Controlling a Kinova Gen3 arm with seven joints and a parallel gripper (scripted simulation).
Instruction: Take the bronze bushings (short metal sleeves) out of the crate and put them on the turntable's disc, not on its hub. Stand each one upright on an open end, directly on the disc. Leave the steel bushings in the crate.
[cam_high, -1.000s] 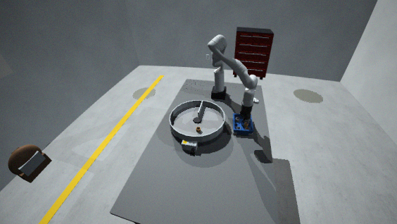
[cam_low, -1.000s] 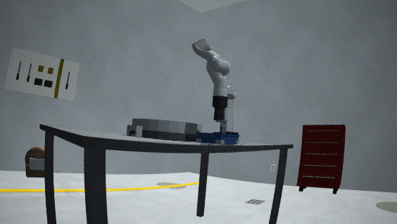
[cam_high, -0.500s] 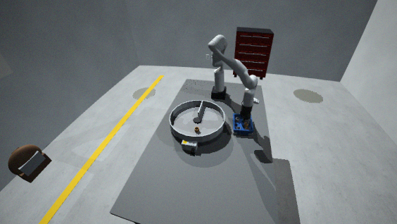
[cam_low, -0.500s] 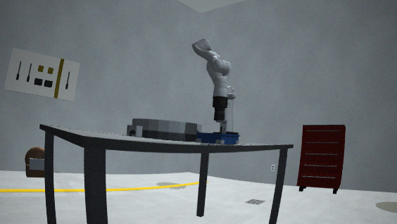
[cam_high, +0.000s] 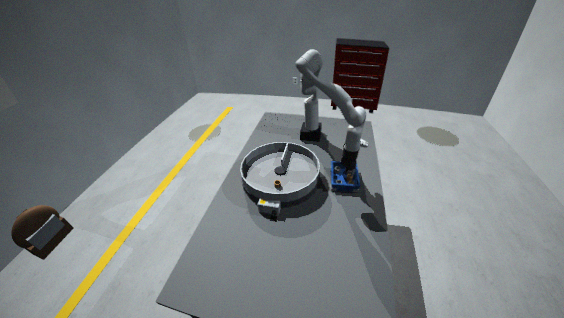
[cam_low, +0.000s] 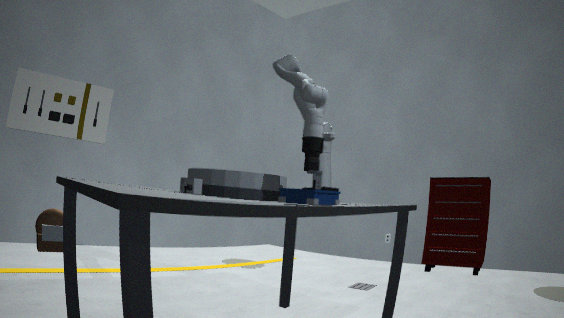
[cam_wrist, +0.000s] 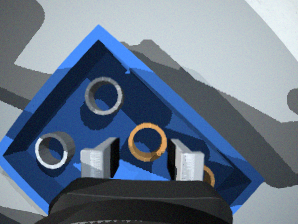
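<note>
Right now my hand is 5 cm above the blue crate and 2 cm to the left of it. Round my hand: turntable: 37 cm to the right, 9 cm ahead, 2 cm below.
</note>
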